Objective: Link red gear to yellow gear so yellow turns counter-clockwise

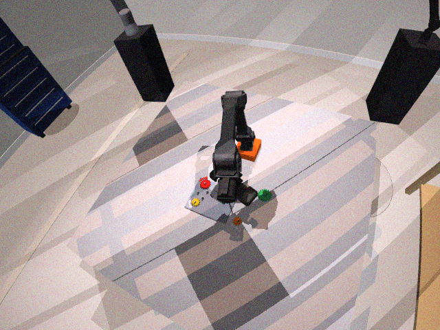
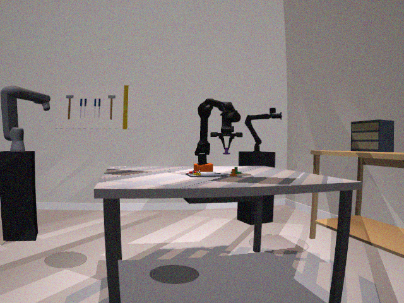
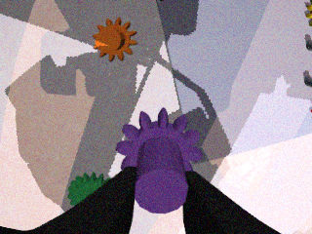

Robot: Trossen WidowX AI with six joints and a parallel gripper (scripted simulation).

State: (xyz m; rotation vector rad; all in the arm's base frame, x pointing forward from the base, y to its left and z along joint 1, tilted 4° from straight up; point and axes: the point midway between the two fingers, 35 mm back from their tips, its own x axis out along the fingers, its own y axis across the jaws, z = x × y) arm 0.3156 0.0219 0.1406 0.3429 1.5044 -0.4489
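Right now the orange gear is 60 mm ahead of my gripper tip, 10 mm to the left of it and 140 mm below it. The rest, counted from my gripper tip: purple gear (10 mm below); then green gear (80 mm behind, 110 mm to the left, 140 mm below); then yellow gear (20 mm ahead, 190 mm to the right, 140 mm below).
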